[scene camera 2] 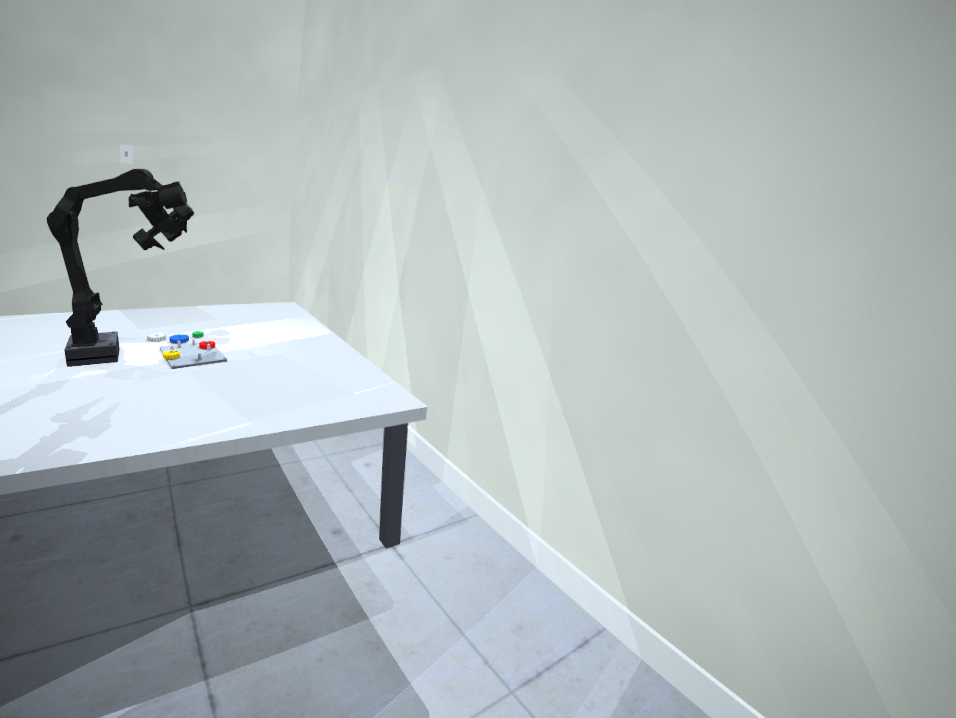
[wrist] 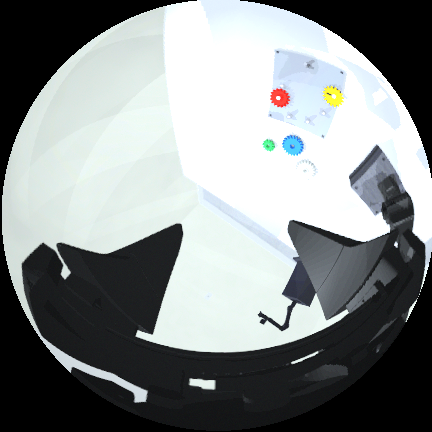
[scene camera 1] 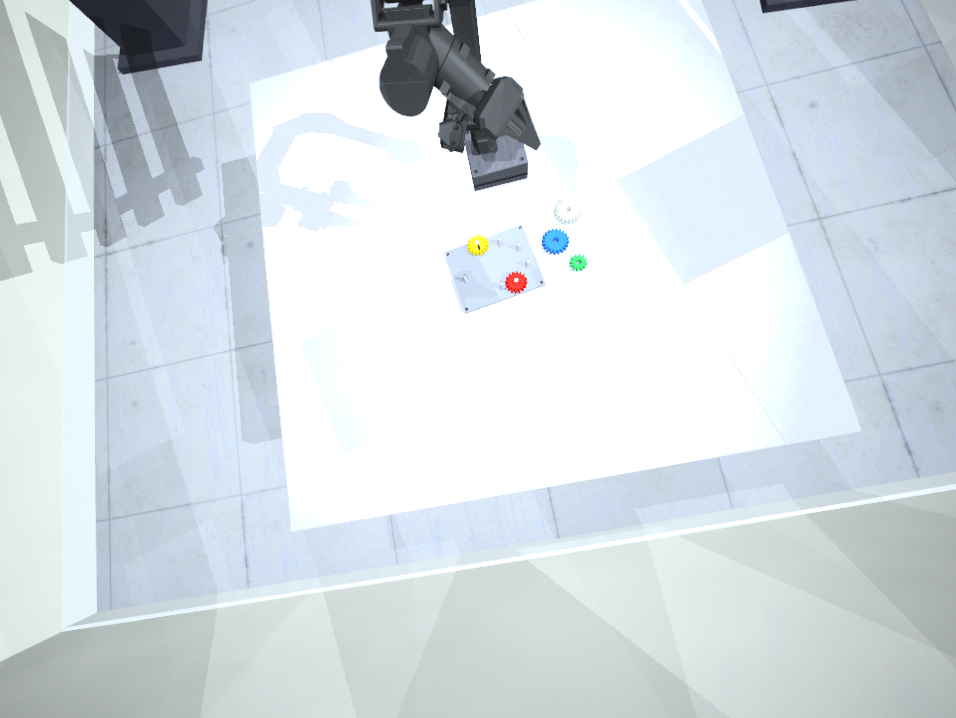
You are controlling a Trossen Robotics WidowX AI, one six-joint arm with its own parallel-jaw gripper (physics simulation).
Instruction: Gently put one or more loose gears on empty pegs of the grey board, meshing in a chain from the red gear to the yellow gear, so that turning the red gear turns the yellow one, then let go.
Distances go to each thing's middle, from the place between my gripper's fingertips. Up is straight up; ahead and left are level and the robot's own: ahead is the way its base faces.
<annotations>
Now: hand 360 mm above the grey board (scene camera 1: 485, 273), 80 mm to the left of it and 40 mm short of it.
</annotations>
